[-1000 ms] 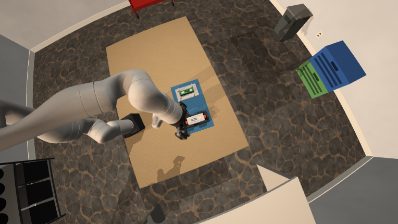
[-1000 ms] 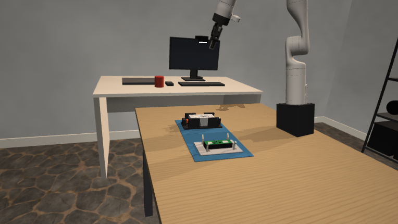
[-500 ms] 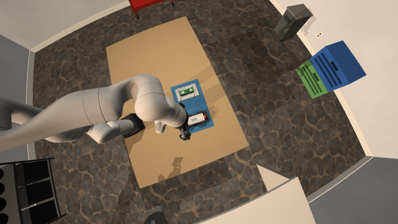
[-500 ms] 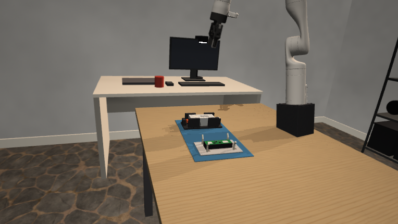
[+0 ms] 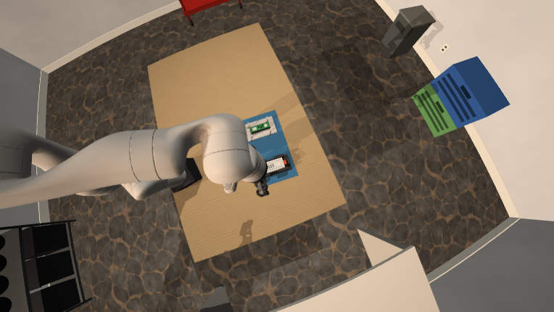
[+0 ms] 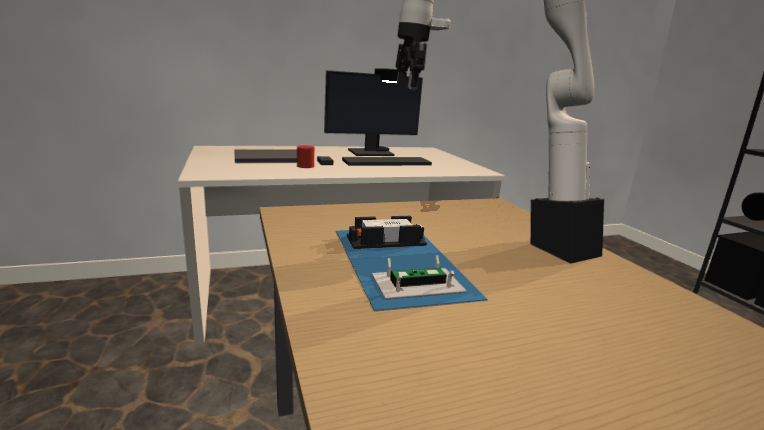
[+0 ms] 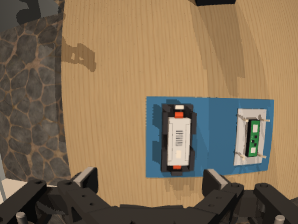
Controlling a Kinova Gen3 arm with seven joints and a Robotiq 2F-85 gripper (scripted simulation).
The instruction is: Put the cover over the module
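The cover is 350 mm below my hand, 70 mm to the left of it and 40 mm ahead of it.
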